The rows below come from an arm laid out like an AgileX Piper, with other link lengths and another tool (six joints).
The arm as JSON. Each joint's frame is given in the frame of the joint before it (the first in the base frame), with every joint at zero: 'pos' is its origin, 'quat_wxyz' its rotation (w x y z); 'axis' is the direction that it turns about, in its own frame. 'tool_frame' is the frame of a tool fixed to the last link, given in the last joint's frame.
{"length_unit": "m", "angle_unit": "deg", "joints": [
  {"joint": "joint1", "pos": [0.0, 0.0, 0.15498], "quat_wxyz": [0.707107, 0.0, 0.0, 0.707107], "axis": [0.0, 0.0, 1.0]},
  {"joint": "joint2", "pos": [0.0, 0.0, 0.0], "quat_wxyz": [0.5, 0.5, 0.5, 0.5], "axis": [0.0, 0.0, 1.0]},
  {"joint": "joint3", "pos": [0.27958, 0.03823, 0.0], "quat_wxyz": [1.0, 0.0, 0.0, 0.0], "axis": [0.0, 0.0, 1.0]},
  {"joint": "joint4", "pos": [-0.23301, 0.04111, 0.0], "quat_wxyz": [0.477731, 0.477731, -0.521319, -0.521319], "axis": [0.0, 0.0, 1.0]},
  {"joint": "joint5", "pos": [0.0, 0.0, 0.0], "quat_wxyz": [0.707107, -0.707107, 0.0, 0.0], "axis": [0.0, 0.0, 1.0]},
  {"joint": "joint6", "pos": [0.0, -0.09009, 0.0], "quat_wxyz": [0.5, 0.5, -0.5, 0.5], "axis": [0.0, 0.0, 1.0]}
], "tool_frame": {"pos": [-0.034, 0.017, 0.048], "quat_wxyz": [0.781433, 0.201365, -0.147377, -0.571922]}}
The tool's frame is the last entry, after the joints.
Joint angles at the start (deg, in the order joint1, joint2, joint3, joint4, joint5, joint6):
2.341, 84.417, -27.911, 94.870, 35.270, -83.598
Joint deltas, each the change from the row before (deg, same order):
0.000, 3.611, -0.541, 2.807, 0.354, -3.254
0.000, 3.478, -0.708, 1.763, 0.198, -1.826
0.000, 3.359, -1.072, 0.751, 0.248, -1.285
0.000, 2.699, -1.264, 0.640, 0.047, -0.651
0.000, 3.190, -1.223, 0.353, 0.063, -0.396
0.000, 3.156, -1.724, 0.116, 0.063, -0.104
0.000, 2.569, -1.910, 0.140, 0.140, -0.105
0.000, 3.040, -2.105, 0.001, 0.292, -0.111
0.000, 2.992, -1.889, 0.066, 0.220, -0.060
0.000, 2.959, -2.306, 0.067, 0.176, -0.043
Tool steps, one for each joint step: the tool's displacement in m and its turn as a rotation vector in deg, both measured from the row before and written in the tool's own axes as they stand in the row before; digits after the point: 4 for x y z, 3 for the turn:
-0.0011, -0.0015, 0.0130, 0.310, 1.089, 0.315
-0.0004, -0.0022, 0.0130, 0.607, 1.502, 0.547
-0.0012, -0.0013, 0.0125, 0.569, 1.423, -0.048
-0.0030, -0.0006, 0.0098, 0.432, 0.919, 0.289
-0.0012, -0.0018, 0.0125, 0.689, 1.550, 0.319
-0.0035, -0.0005, 0.0120, 0.510, 1.236, 0.254
-0.0055, 0.0011, 0.0092, 0.114, 0.559, 0.138
-0.0051, 0.0009, 0.0115, 0.105, 0.855, 0.025
-0.0037, -0.0001, 0.0120, 0.231, 1.004, 0.177
-0.0059, 0.0008, 0.0116, 0.088, 0.598, 0.122

